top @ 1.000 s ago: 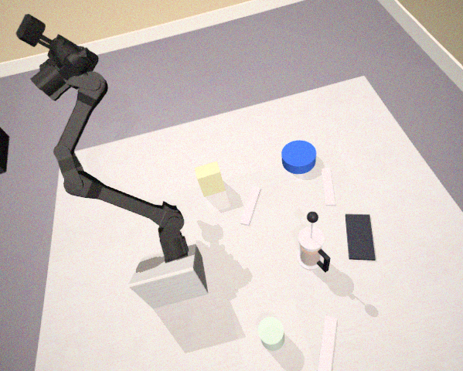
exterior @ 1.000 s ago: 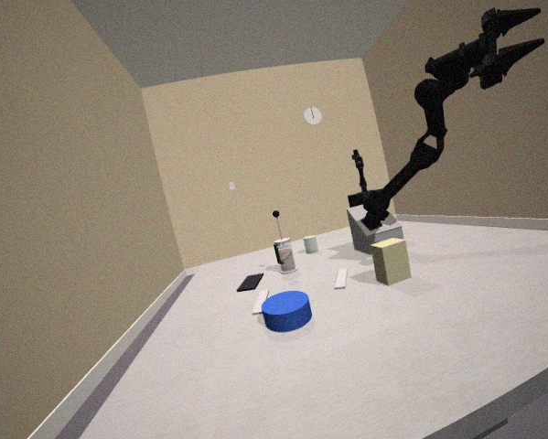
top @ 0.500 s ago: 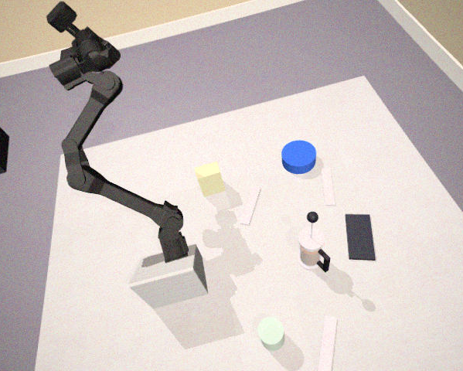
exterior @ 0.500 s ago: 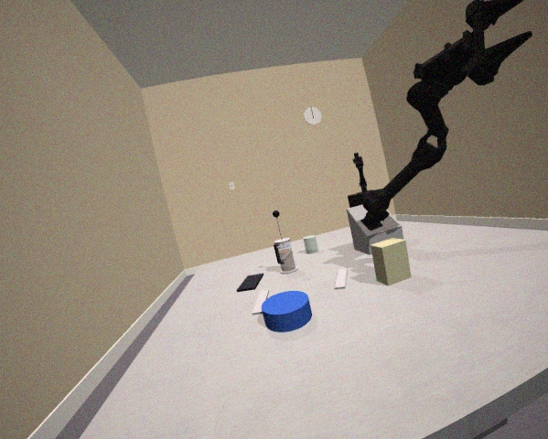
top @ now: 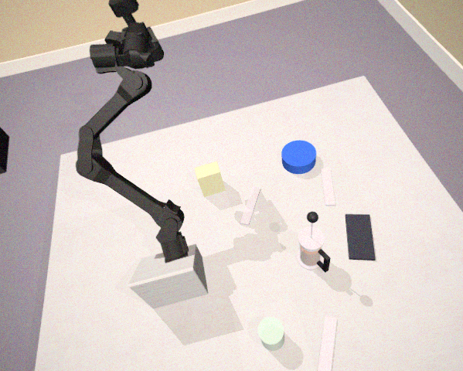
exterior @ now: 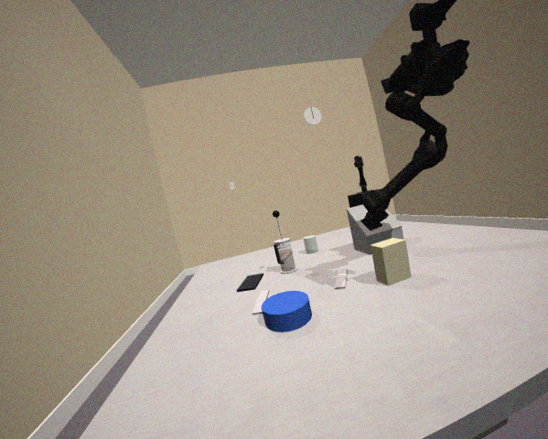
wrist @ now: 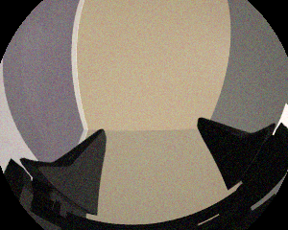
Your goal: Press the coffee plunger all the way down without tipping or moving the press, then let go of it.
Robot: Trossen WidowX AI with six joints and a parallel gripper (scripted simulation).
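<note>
My gripper tip is now 240 mm short of the coffee press, 650 mm to the left of it and 410 mm above it. The rest, counted from my gripper tip: yellow box 30 mm ahead, 270 mm to the right, 470 mm below; dark flat slab 400 mm ahead, 620 mm to the right, 520 mm below; blue disc 360 mm ahead, 280 mm to the right, 510 mm below.
</note>
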